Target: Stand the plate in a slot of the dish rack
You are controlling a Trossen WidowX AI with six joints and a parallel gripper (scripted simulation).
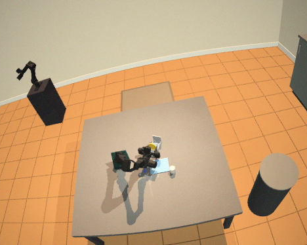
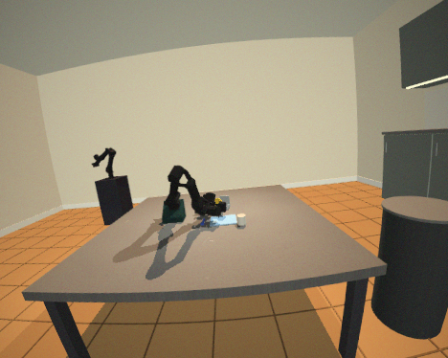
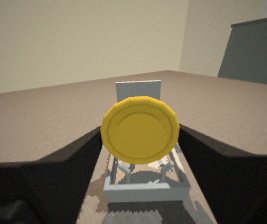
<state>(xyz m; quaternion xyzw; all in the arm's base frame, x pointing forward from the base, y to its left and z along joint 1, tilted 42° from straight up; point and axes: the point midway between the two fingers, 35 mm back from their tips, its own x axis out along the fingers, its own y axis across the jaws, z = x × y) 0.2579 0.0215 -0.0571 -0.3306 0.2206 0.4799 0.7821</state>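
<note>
My gripper tip is now 1 cm to the left of the yellow plate. Round my gripper tip: pale blue mat: 3 cm ahead, 18 cm to the right, 5 cm below; then blue spoon: 9 cm behind, 19 cm to the right, 5 cm below; then grey dish rack: 1 cm ahead, 2 cm to the left, 3 cm below.
</note>
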